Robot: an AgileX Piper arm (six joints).
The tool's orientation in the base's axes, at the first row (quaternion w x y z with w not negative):
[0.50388 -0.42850 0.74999 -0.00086]
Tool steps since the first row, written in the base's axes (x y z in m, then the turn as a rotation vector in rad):
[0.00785 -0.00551 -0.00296 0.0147 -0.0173 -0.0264]
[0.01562 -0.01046 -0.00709 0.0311 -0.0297 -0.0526]
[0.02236 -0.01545 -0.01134 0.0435 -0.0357 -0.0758]
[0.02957 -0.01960 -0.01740 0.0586 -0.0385 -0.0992]
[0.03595 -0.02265 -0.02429 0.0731 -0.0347 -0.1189]
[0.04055 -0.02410 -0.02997 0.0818 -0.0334 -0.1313]
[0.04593 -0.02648 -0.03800 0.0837 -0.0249 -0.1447]
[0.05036 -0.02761 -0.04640 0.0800 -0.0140 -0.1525]
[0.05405 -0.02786 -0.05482 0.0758 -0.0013 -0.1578]
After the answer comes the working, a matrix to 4 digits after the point.
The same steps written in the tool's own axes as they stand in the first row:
[0.00480 -0.00724 0.00502 0.0292 -0.0089 0.0167]
[0.01013 -0.01357 0.01080 0.0549 -0.0160 0.0366]
[0.01571 -0.01922 0.01585 0.0748 -0.0177 0.0548]
[0.02206 -0.02385 0.02250 0.0924 -0.0190 0.0766]
[0.02843 -0.02689 0.02940 0.1030 -0.0174 0.0989]
[0.03307 -0.02830 0.03505 0.1104 -0.0168 0.1121]
[0.04000 -0.02978 0.04205 0.1148 -0.0068 0.1238]
[0.04651 -0.02970 0.04905 0.1142 0.0058 0.1296]
[0.05257 -0.02858 0.05588 0.1105 0.0189 0.1345]

The tool's axes in the first row as the columns of a matrix, in the base's axes (rounded; the answer above uses it unrounded):
[-0.1250 -0.6419 0.7566]
[-0.6436 0.6328 0.4305]
[-0.7551 -0.4331 -0.4922]

